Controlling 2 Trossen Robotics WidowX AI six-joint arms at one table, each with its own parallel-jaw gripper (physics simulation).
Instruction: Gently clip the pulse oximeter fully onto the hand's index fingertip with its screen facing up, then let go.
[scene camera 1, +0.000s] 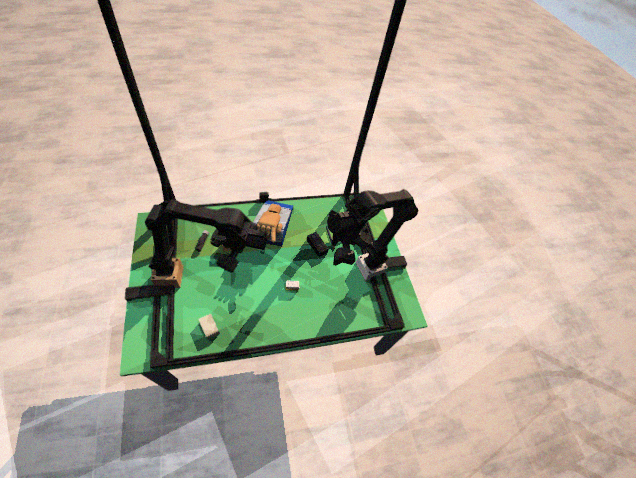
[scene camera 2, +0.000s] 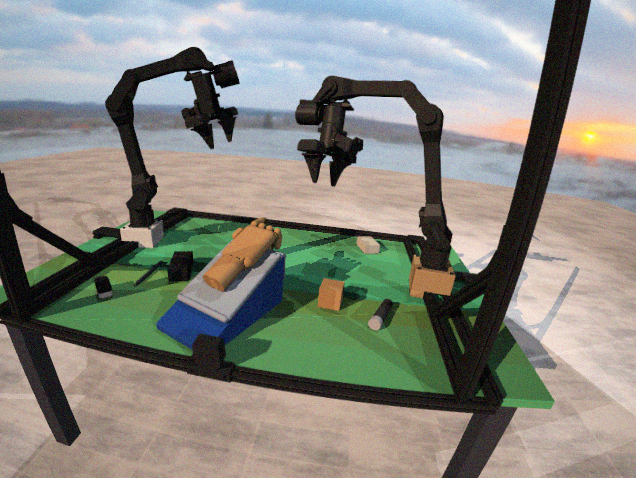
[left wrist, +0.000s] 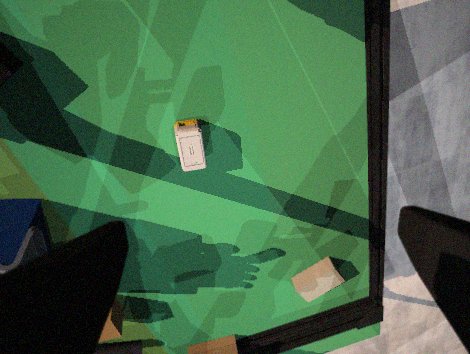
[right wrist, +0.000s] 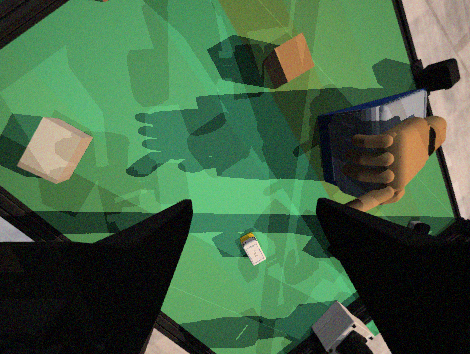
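Where they show: left gripper, fingertip midpoint: (scene camera 1: 333, 254) (scene camera 2: 221, 145) (left wrist: 263, 227); right gripper, fingertip midpoint: (scene camera 1: 239, 252) (scene camera 2: 324, 184) (right wrist: 254, 205); left arm's base at its link origin: (scene camera 1: 373, 262) (scene camera 2: 141, 224) (right wrist: 351, 343); right arm's base at its link origin: (scene camera 1: 165, 268) (scene camera 2: 433, 264).
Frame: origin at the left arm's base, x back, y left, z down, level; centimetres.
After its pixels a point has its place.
The pulse oximeter (scene camera 1: 292, 285) @[x -37.1, y -2.9, z 2.6 cm] (left wrist: 191, 150) @[x -36.6, y -3.5, z 2.7 cm] (right wrist: 254, 251) @[x -37.2, y -3.9, z 2.7 cm], small and white with a yellow end, lies on the green table, a marked rectangle on its upper face. It does not show in scene camera 2. The tan hand (scene camera 1: 270, 218) @[x -37.2, y -30.9, z -9.0 cm] (scene camera 2: 251, 244) @[x -38.2, y -32.9, z -8.5 cm] (right wrist: 410, 155) @[x -39.2, y -29.5, z -9.9 cm] rests on a blue wedge with a light top (scene camera 2: 272, 287) (right wrist: 400, 102); I cannot clearly tell its index fingertip. My left gripper (scene camera 2: 221, 143) @[x -25.3, y 3.0, z -25.0 cm] (left wrist: 263, 227) @[x -25.3, y 3.0, z -25.0 cm] is open and empty, high above the table. My right gripper (scene camera 2: 324, 183) @[x -55.0, y -13.1, z -17.9 cm] (right wrist: 254, 205) @[x -55.0, y -13.1, z -17.9 cm] is open and empty, also high above the table.
A cream block (scene camera 1: 208, 326) @[x -73.8, y 2.2, z 2.9 cm] (scene camera 2: 368, 245) @[x -72.6, y -2.4, z 3.0 cm] (left wrist: 317, 280) @[x -71.5, y 1.6, z 2.9 cm] (right wrist: 55, 150) @[x -73.2, y 1.0, z 2.9 cm], an orange block (scene camera 2: 330, 294) @[x -55.8, y -34.8, z 2.0 cm] (right wrist: 295, 57) @[x -56.4, y -32.5, z 0.9 cm], a dark cylinder (scene camera 1: 201, 242) @[x -67.6, y -36.9, z 3.4 cm] (scene camera 2: 380, 314) @[x -66.0, y -40.6, z 3.3 cm] and a black block (scene camera 1: 317, 243) @[x -18.7, y -18.7, z 2.5 cm] (scene camera 2: 180, 266) @[x -19.3, y -23.0, z 2.5 cm] stand or lie around. A thin dark stick (scene camera 2: 149, 272) @[x -10.5, y -22.0, z 5.2 cm] lies near a small black item (scene camera 2: 103, 286) @[x -4.6, y -34.2, z 2.8 cm].
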